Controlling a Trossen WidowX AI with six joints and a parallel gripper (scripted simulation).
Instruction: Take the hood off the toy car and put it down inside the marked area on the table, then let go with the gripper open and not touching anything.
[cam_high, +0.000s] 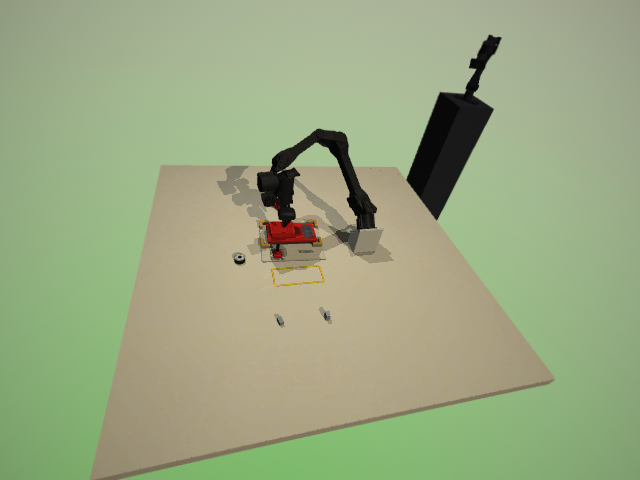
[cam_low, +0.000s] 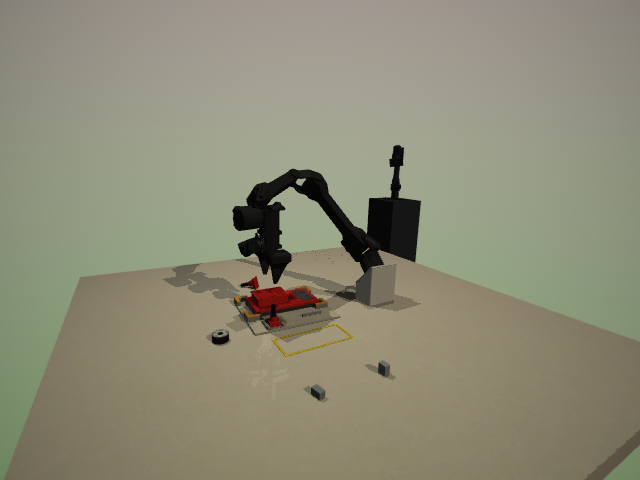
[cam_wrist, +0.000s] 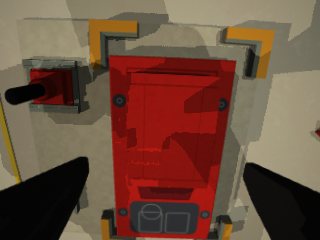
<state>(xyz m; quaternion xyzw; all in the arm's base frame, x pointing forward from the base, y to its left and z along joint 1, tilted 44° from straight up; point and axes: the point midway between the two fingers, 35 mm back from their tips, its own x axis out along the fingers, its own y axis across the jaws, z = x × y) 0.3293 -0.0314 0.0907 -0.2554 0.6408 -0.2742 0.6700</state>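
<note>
Right now the hood is 5 cm below my gripper tip. Also, from my gripper tip: black wheel (18 cm ahead, 12 cm to the left, 9 cm below).
</note>
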